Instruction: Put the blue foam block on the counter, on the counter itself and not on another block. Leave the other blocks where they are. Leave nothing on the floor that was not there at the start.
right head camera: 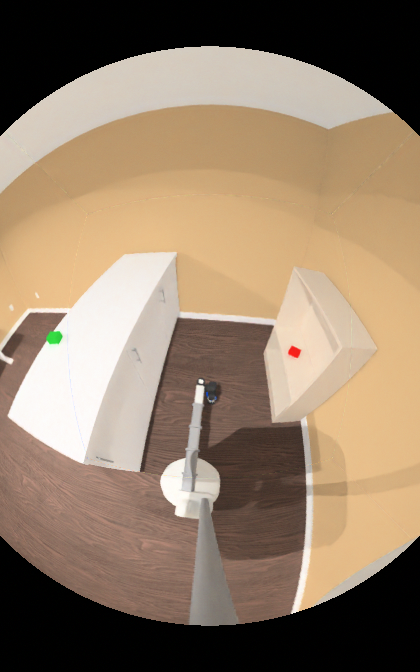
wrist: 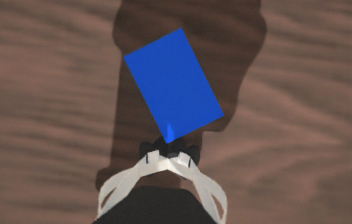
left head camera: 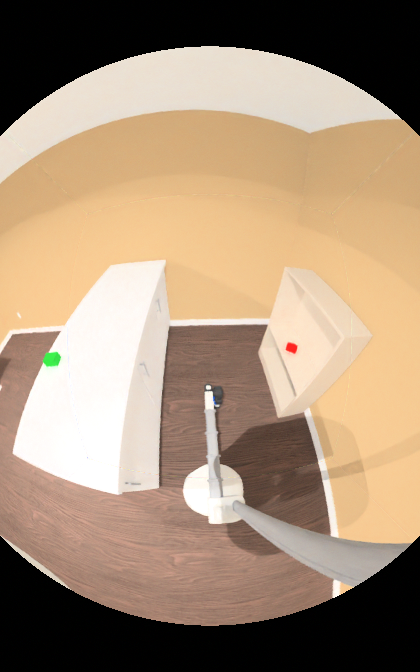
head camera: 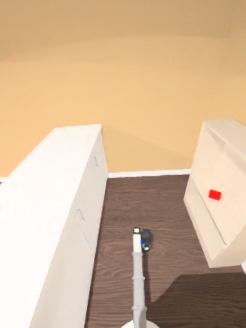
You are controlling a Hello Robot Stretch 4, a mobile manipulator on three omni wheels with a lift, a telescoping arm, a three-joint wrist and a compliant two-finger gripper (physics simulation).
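Places are measured from the robot's base along level axes (x ahead, y left, z up), in millimetres.
Pixels of known places: gripper, fingertip midpoint: [wrist: 170, 149] [head camera: 146, 251].
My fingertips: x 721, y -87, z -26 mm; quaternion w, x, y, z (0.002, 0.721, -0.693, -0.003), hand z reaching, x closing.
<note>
For each thing: its top centre in the pictures, then the offset to it from my fingertips. Level surfaces: height alone.
- blue foam block, middle of its top: [wrist: 173, 86] [head camera: 145, 242] 69 mm ahead, 4 mm left, 43 mm up
- white counter, its level: 908 mm up
- red block, middle of its top: [head camera: 215, 193] 290 mm ahead, 655 mm right, 495 mm up
The blue foam block [head camera: 142, 242] [left head camera: 214, 400] [right head camera: 207, 395] [wrist: 172, 85] lies on the wooden floor, turned at a slant in the wrist view. My gripper [head camera: 146, 247] [left head camera: 217, 404] [wrist: 170, 149] is low over the floor. Its fingertips are drawn together at the block's near corner, with most of the block beyond them. No part of the block shows clearly between the fingers, and I cannot tell whether they touch the corner. The white counter [head camera: 47, 200] [left head camera: 100, 350] [right head camera: 100, 345] stands left of the arm.
A green block [left head camera: 52, 359] [right head camera: 54, 337] is at the counter's far left edge. A red block [head camera: 215, 195] [left head camera: 291, 347] [right head camera: 294, 352] is in the beige open cabinet [head camera: 227, 127] [left head camera: 350, 345] [right head camera: 352, 355] on the right. A wall stands behind the counter and cabinet.
</note>
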